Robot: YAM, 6 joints.
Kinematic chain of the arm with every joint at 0, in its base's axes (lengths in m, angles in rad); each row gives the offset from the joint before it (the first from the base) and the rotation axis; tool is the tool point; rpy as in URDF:
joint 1: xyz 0 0 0.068 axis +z
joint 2: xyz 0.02 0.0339 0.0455 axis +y
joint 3: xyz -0.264 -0.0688 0 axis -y
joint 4: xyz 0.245 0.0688 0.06 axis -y
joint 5: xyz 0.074 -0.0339 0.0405 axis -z
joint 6: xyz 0.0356 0 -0.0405 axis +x
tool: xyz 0 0 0 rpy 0 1.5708 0
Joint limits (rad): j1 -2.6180..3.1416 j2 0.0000..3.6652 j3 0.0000..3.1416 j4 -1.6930..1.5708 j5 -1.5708..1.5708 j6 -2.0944..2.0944
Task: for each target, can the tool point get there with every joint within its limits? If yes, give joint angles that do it. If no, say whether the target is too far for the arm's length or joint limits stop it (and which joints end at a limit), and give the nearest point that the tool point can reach.
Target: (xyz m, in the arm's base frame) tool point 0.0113 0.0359 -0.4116
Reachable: no: joint limits stop it (at a limit: joint 2) | nearest point 0.0233 0.0739 -0.3373 | short by 0.084 m
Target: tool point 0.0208 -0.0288 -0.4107
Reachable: no: joint limits stop it (at a limit: joint 2) | nearest point 0.0444 -0.0615 -0.3364 | short by 0.085 m
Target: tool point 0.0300 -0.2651 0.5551
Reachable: yes | joints -1.4776 1.6365 2.4370 -1.1699 -0.1453 1.0436
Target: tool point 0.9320 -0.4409 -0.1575
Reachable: no: too far | nearest point 0.5645 -0.2671 -0.0485 | short by 0.421 m
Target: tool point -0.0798 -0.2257 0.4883
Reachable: yes | joints -2.0502 1.3499 1.7797 -0.9017 -1.2076 0.5333
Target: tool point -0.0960 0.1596 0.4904
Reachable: yes | joints -0.8693 0.2877 1.7340 -0.8660 -0.9832 -0.2810
